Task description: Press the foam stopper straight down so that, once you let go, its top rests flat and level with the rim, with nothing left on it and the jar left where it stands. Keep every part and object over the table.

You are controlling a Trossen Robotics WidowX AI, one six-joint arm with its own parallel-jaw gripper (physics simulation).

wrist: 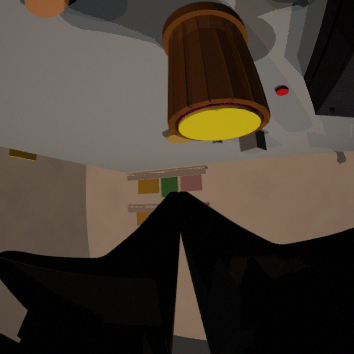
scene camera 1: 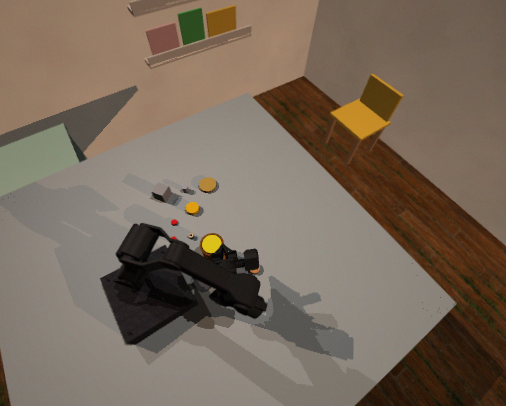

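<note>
The brown ribbed jar [scene camera 1: 203, 253] [wrist: 212, 65] stands upright on the table beside the arm. The round yellow foam stopper [scene camera 1: 211, 243] [wrist: 220, 123] sits in its mouth. In the wrist view its top lies close to the rim, with a thin dark purple line between them along one side; whether it is exactly level I cannot tell. My gripper [scene camera 1: 217, 248] [wrist: 177, 199] is shut and empty. In the wrist view its tips are apart from the stopper, above rim height; in the scene view they overlap the stopper's lower right edge. The jar's lower part is partly hidden there.
On the table [scene camera 1: 320, 225] behind the jar are a yellow-orange disc [scene camera 1: 192, 208], a tan disc [scene camera 1: 207, 184], a grey block [scene camera 1: 161, 192] and small red pieces [scene camera 1: 174, 222] [wrist: 282, 91]. An orange round object [scene camera 1: 255, 270] [wrist: 46, 6] lies beyond the gripper.
</note>
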